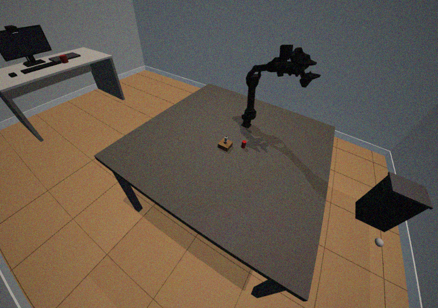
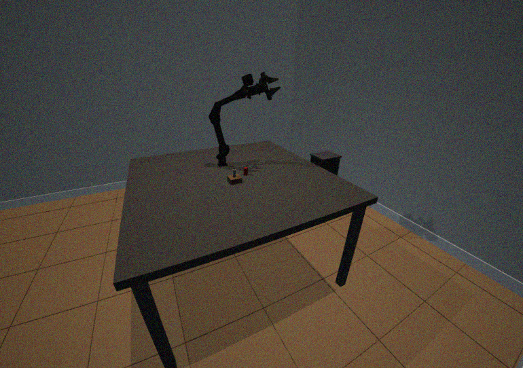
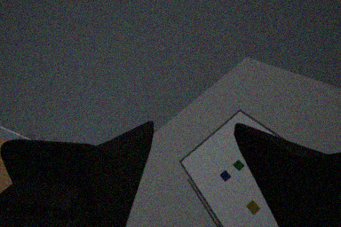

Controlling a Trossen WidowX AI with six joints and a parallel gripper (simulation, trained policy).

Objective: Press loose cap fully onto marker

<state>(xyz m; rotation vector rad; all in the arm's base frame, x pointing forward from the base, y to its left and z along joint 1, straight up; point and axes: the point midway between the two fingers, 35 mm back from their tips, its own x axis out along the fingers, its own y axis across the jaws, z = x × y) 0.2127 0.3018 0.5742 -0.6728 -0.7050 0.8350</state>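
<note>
Now: gripper tip 10 mm short of the red cap, 240 mm to the left of it and 560 mm above it. Round my gripper tip: brown holder block (80 mm ahead, 350 mm to the right, 570 mm below).
</note>
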